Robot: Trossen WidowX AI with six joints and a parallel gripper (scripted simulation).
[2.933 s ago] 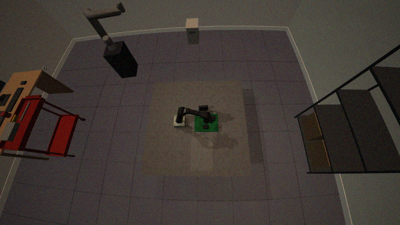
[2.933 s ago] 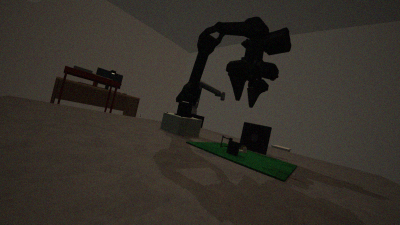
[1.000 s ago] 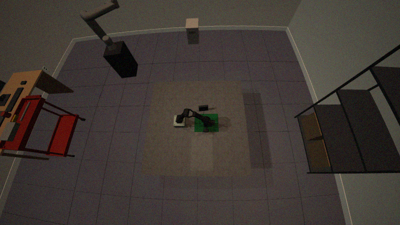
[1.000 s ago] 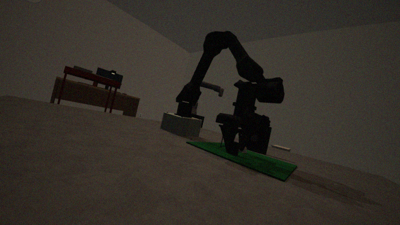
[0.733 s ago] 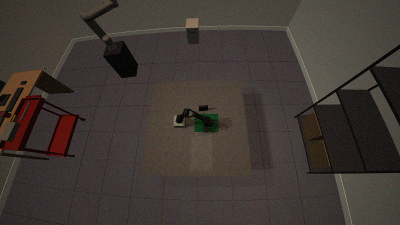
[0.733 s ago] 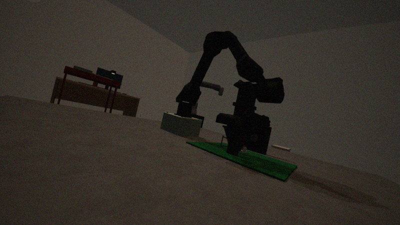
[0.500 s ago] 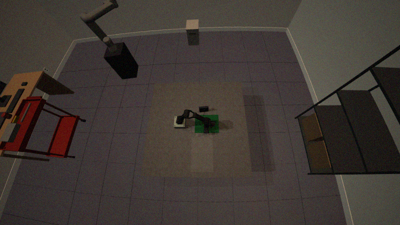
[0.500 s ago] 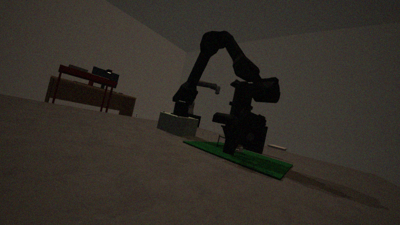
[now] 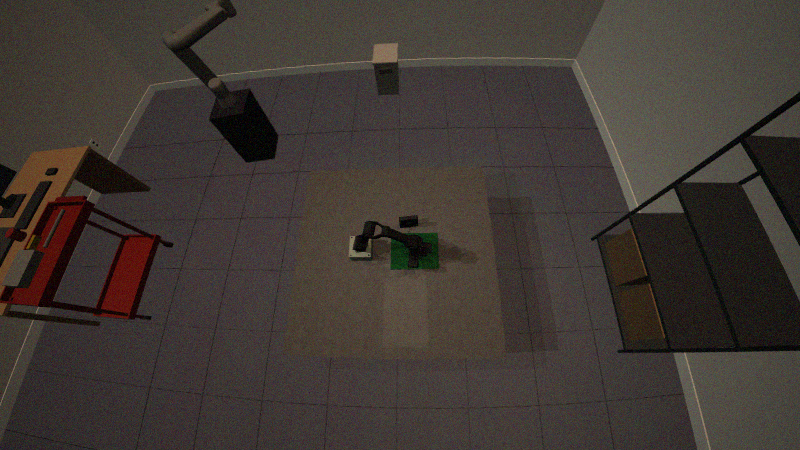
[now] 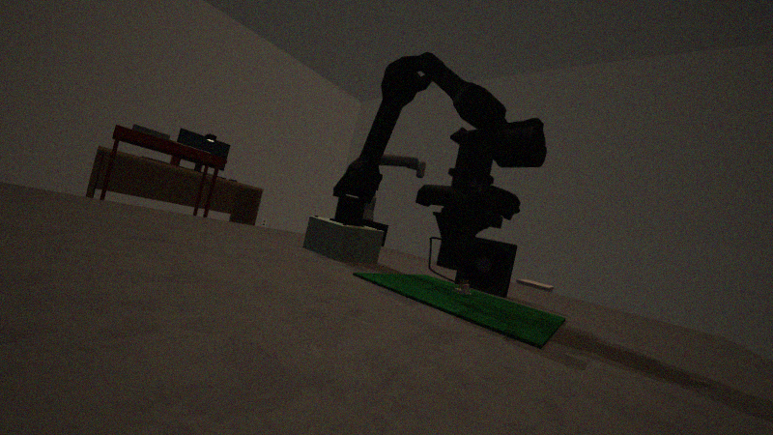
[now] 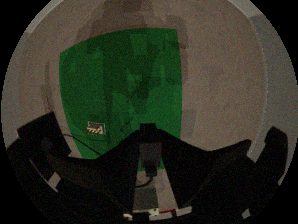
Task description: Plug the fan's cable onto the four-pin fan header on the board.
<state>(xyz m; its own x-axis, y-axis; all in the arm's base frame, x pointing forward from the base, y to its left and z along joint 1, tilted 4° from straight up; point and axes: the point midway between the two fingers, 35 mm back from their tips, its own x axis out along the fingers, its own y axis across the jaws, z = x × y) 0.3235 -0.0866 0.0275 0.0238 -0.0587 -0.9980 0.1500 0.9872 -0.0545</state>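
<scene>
Now: gripper tip 80 mm above the green board, 60 mm to the right of it and 10 mm short of it. The rest, counted from my gripper tip: black fan (230 mm to the left, 10 mm behind); plug (10 mm behind, 10 mm above).
</scene>
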